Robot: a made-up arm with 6 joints.
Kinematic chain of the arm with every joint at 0, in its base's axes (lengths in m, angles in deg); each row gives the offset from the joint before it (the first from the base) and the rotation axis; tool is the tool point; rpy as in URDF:
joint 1: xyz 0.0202 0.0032 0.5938 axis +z
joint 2: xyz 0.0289 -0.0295 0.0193 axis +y
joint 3: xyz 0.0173 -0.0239 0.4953 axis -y
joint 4: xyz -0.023 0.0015 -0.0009 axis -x
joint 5: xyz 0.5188 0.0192 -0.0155 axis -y
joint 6: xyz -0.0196 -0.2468 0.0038 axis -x
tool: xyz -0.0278 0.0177 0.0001 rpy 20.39 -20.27 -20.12
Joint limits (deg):
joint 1: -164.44..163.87
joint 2: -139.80..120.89
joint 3: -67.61..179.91
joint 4: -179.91..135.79
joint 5: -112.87..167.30
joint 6: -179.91..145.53
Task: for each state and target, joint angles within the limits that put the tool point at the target. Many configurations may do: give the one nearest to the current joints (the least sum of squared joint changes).
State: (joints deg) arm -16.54 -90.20 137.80 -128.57 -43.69 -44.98
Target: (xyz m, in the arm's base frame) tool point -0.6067 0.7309 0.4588
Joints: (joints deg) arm -45.97 -92.16 126.84 -127.75 -50.54 -47.51
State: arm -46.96 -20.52 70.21 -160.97 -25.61 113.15
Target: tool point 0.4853 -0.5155 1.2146
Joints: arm -61.11 23.81 57.13 -151.64 -28.09 113.82
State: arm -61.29 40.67 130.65 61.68 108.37 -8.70
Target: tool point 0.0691 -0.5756 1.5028
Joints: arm -63.82 36.81 89.37 57.36 129.11 -1.69
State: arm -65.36 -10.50 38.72 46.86 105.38 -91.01
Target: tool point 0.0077 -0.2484 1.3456
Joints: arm -40.96 -35.75 -18.18 67.68 96.64 -86.75
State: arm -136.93 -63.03 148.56 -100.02 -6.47 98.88
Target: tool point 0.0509 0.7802 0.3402
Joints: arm -94.51 -78.90 178.42 -89.98 -9.15 97.56
